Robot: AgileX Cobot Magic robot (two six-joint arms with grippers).
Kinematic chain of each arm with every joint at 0, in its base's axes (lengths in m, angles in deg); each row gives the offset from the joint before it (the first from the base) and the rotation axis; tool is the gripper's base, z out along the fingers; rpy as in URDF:
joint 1: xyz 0 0 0.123 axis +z
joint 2: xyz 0 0 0 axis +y
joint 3: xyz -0.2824 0 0.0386 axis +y
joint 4: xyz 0.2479 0 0.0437 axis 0.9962 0 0.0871
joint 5: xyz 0 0 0 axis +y
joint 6: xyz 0.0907 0 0.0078 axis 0.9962 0 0.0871
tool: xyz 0 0 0 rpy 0 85 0
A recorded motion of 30 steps. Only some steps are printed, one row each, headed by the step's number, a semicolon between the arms.
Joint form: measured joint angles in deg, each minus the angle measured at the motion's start. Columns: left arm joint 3, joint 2, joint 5, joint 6, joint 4, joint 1; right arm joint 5, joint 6, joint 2, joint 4, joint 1, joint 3.
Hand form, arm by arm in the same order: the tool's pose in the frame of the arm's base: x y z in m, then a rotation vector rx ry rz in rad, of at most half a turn. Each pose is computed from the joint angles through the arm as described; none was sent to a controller.
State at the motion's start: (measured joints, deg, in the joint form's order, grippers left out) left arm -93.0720 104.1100 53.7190 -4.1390 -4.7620 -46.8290; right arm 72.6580 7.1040 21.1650 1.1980 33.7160 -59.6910
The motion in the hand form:
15: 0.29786 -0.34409 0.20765 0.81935 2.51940 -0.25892; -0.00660 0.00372 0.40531 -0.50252 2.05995 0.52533
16: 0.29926 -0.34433 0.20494 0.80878 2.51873 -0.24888; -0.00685 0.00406 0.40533 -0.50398 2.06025 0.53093
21: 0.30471 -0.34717 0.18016 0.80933 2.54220 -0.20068; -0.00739 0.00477 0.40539 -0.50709 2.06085 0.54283
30: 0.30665 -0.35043 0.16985 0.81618 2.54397 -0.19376; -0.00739 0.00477 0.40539 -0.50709 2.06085 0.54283
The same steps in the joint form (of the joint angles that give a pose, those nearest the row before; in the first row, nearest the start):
15: 0.00 14.24 -12.95 -14.62 12.65 -3.32; 0.00 0.36 0.00 3.26 0.00 0.00
16: 0.00 14.63 -13.28 -15.65 13.59 -3.32; 0.00 0.36 0.00 3.54 0.00 0.00
21: -0.05 17.89 -14.31 -17.47 15.73 -3.26; 0.00 0.36 0.00 4.13 0.00 0.00
30: -0.41 19.47 -15.17 -17.75 16.17 -3.37; 0.00 0.36 0.00 4.13 0.00 0.00

